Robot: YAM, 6 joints.
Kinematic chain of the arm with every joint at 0, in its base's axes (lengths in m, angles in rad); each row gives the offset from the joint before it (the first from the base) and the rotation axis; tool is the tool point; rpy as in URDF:
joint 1: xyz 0 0 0.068 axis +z
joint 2: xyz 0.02 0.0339 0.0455 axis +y
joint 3: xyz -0.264 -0.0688 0 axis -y
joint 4: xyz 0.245 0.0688 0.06 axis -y
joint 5: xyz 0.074 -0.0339 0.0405 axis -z
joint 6: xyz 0.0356 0 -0.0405 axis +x
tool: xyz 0 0 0 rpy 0 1.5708 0
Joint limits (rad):
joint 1: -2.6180..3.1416
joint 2: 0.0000..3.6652
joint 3: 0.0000..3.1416
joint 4: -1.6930..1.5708
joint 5: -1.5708..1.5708
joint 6: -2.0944..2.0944
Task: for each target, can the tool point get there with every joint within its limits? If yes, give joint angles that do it. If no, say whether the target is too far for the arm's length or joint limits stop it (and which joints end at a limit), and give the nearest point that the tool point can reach.
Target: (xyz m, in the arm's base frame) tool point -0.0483 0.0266 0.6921
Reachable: yes | joints 2.6074 1.7419 2.7946 1.3242 -0.0483 0.0357
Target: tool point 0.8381 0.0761 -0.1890
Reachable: no: too far | nearest point 0.6048 0.0549 -0.1027 | short by 0.250 m
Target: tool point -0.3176 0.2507 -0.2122
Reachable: yes | joints 2.4681 3.1241 1.8177 -0.2760 -0.0604 -0.0674
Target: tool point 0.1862 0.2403 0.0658
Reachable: yes | joints 1.0078 2.0455 0.5472 1.0316 0.9599 -1.2599
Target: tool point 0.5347 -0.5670 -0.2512
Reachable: no: too far | nearest point 0.4008 -0.4250 -0.1574 | short by 0.217 m
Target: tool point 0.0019 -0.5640 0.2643
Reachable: yes | joints -1.5812 2.3467 2.0020 0.2403 -0.2186 0.9942
